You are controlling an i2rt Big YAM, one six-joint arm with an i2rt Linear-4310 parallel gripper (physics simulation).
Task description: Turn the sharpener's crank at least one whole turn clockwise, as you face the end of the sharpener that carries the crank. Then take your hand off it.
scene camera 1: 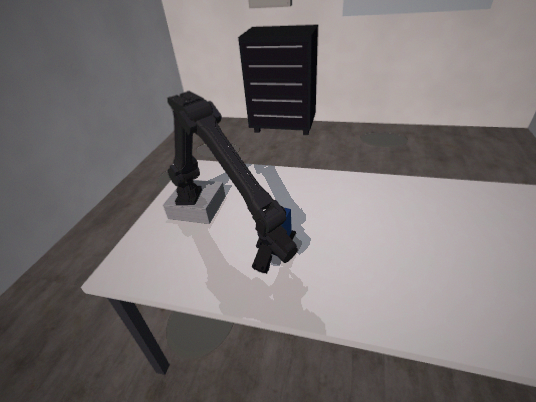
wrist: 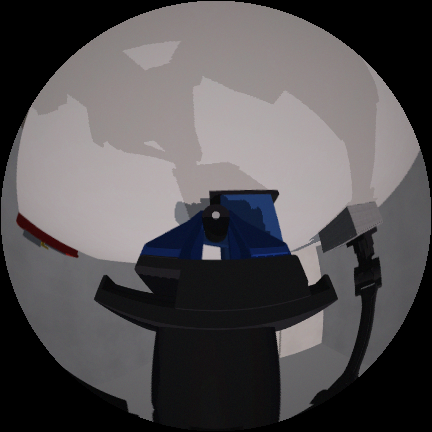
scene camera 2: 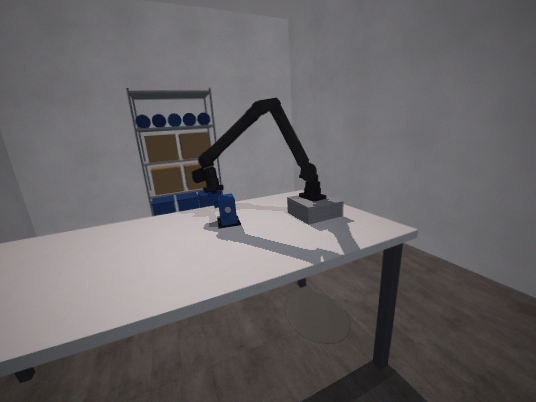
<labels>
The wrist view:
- my gripper: 215,215
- black crank handle: 215,230
</labels>
